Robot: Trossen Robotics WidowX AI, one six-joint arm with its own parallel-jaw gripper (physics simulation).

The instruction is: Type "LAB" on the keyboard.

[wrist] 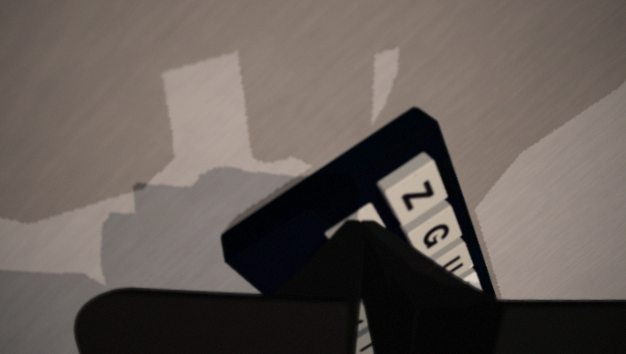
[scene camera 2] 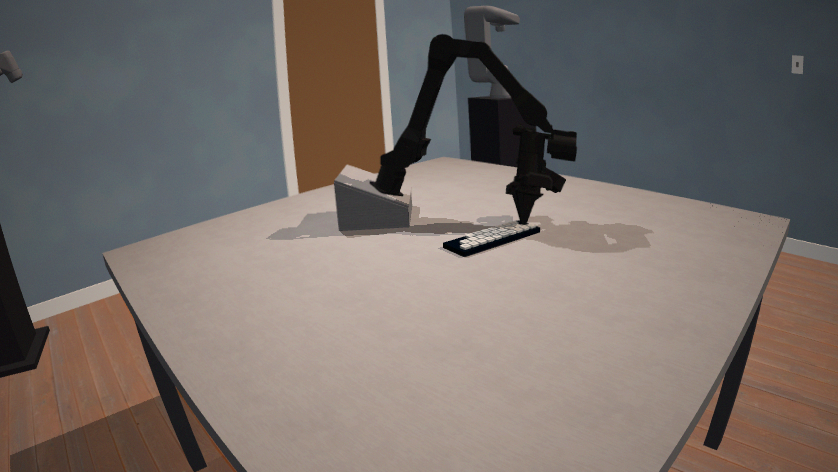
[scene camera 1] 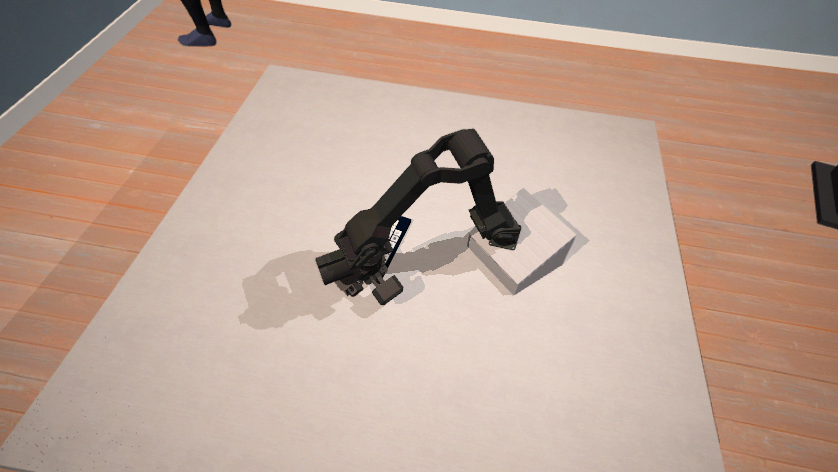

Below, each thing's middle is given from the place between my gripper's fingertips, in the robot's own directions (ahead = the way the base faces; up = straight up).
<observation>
My gripper is now 9 cm to the left of the dark blue keyboard [wrist: 267, 248].
</observation>
